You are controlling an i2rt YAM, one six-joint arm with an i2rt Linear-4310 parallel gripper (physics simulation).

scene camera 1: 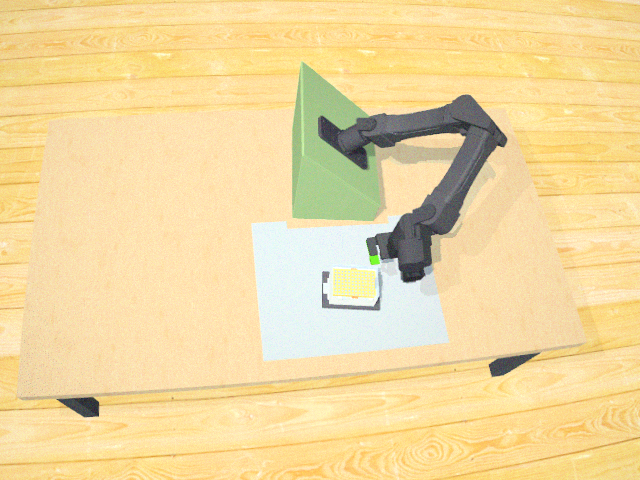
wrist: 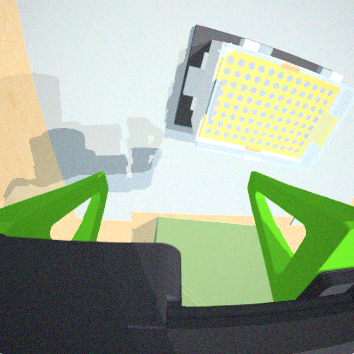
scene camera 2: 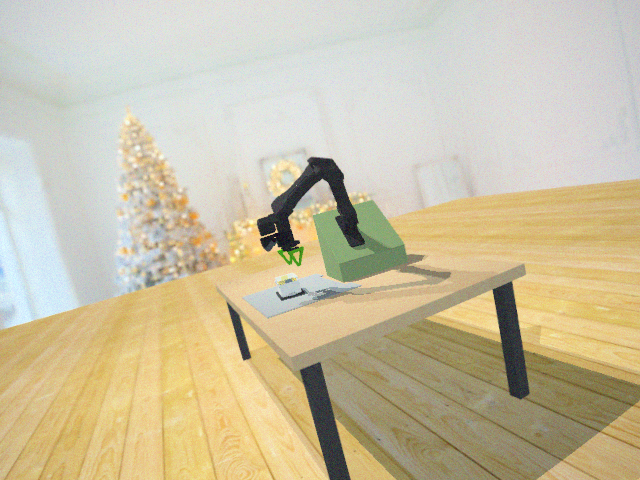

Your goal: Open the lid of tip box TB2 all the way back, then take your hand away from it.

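Pixels of known places: gripper, fingertip midpoint: (scene camera 1: 388,259) (wrist: 177,179) (scene camera 2: 294,265); arm's base, link origin: (scene camera 1: 342,144) (scene camera 2: 349,230).
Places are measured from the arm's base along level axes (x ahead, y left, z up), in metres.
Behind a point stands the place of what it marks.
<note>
The tip box (scene camera 1: 354,283) {z -0.117, x 0.356, y 0.039 m} (scene camera 2: 287,289) {z -0.160, x 0.361, y 0.102 m} (wrist: 272,102) {z -0.117, x 0.358, y 0.054 m} stands in a dark holder (scene camera 1: 350,307) {z -0.187, x 0.396, y 0.039 m} (wrist: 184,112) {z -0.186, x 0.312, y 0.112 m} on the pale mat. Its yellow perforated top shows from above, with a pale translucent border and small orange tabs on two opposite sides. No raised lid panel shows; whether a clear lid covers the yellow part is hard to tell. No TB2 label is readable. My gripper (scene camera 2: 293,264) {z -0.066, x 0.309, y 0.121 m} (wrist: 177,179) {z -0.066, x 0.309, y 0.121 m} is open and empty, with green fingers wide apart. It hangs above and to one side of the box, clear of it. In scene camera 1 one finger is hidden behind the wrist.
The pale mat (scene camera 1: 289,330) {z -0.194, x 0.462, y -0.123 m} (scene camera 2: 266,308) {z -0.194, x 0.472, y 0.173 m} (wrist: 110,30) {z -0.194, x 0.381, y 0.200 m} lies on the wooden table (scene camera 1: 144,258) {z -0.198, x 0.272, y -0.521 m} (scene camera 2: 361,320) {z -0.197, x 0.246, y 0.644 m}. A green wedge-shaped block (scene camera 1: 330,191) {z -0.048, x 0.124, y -0.028 m} (scene camera 2: 369,263) {z -0.150, x -0.016, y 0.117 m} (wrist: 215,255) {z -0.127, x 0.122, y 0.025 m} carries the arm's base and stands behind the mat.
</note>
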